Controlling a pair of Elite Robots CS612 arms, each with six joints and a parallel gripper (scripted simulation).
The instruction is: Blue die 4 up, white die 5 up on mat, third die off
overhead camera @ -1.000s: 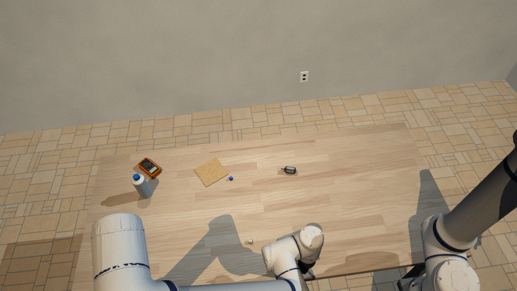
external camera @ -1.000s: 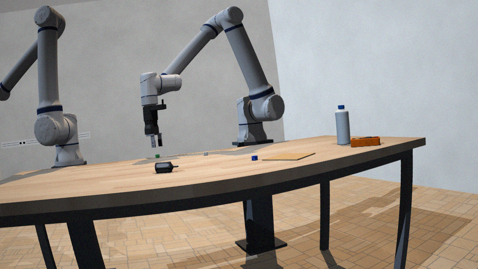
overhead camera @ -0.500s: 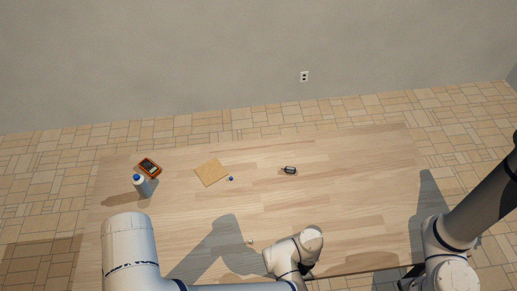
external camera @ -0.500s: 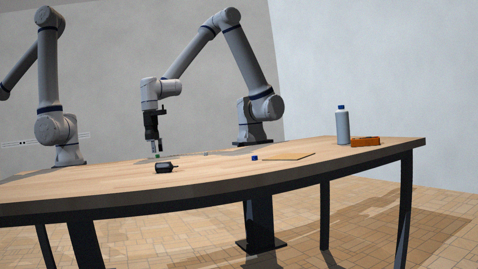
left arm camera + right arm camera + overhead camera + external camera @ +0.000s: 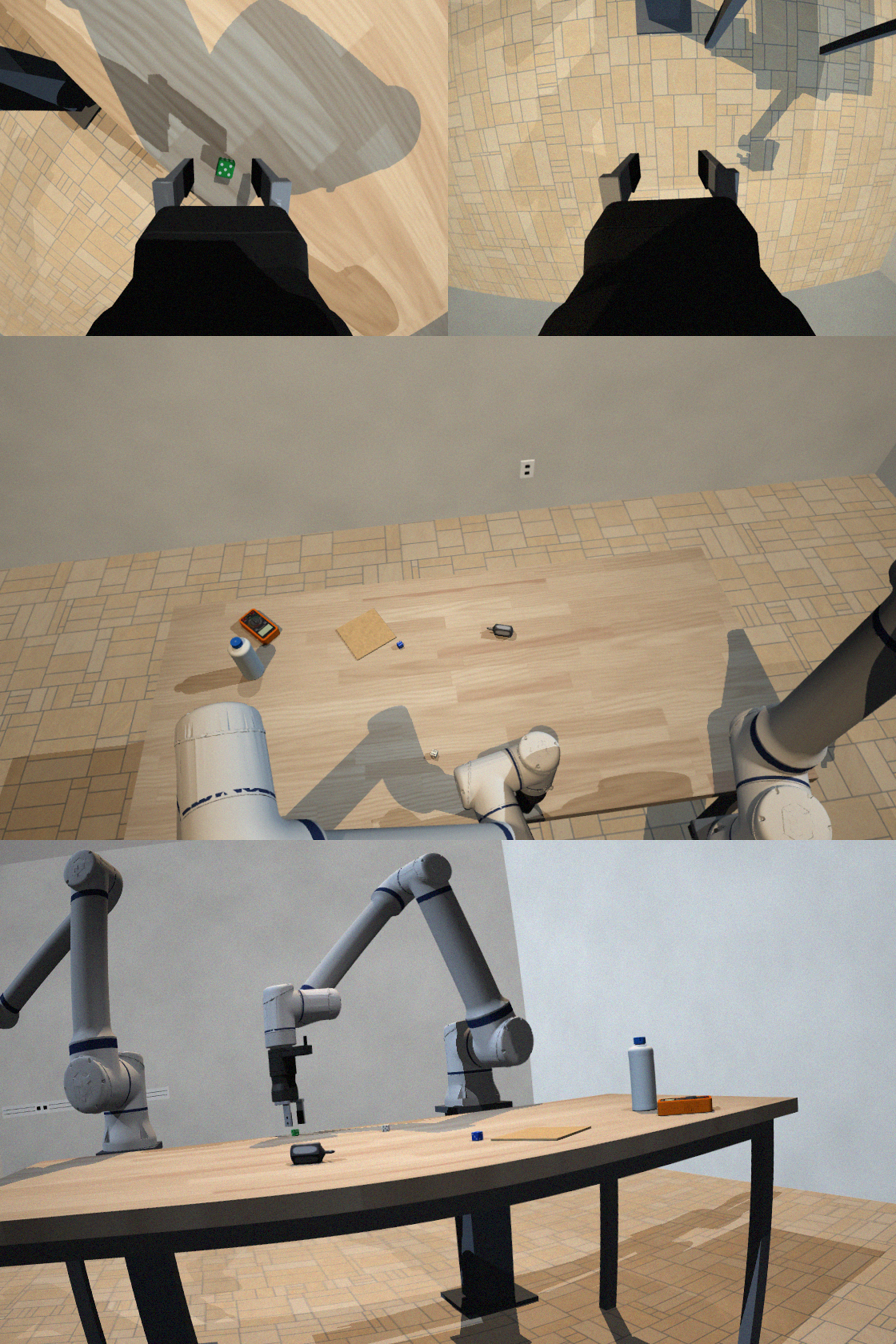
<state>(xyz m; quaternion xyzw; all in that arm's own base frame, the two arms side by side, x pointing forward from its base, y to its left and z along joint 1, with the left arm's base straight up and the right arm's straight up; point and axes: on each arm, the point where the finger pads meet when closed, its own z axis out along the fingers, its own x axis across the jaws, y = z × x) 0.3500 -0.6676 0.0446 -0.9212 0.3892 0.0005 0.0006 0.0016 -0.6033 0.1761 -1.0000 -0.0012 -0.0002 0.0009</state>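
Observation:
Now: the green die 4 cm below my left hand. The rest, counted from my left hand: dark tool (52 cm ahead, 11 cm to the right, 3 cm below); blue die (55 cm ahead, 20 cm to the left, 4 cm below); white die (18 cm ahead, 18 cm to the left, 4 cm below).

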